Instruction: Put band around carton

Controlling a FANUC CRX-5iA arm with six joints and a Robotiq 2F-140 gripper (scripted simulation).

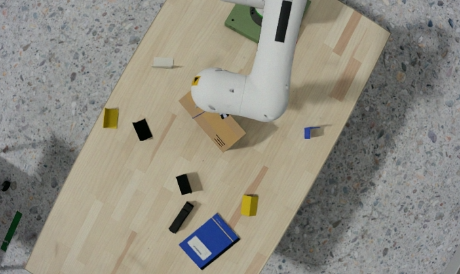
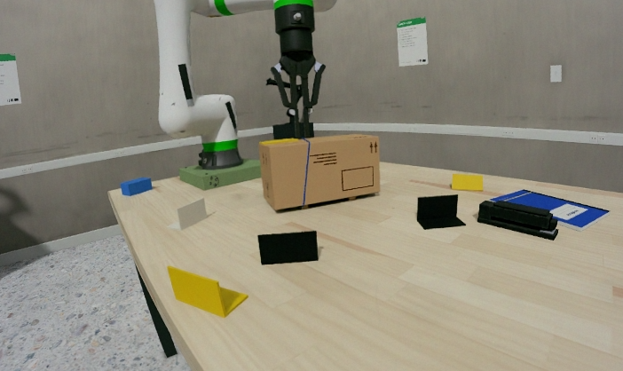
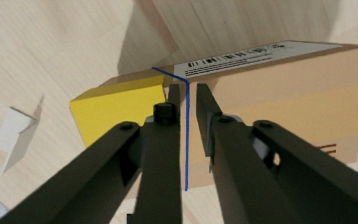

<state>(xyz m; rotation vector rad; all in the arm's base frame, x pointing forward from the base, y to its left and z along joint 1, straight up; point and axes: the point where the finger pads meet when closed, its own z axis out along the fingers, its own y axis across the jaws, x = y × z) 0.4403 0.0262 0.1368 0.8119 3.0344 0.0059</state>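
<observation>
My gripper is now 60 mm to the left of the yellow corner guard, 50 mm above it and 20 mm past it. The rest, counted from my hand: blue corner guard (360 mm to the left, 140 mm below, 110 mm behind); then white corner guard (280 mm to the right, 170 mm below, 40 mm behind); then brown carton (100 mm below, 50 mm ahead, 10 mm to the left).
</observation>
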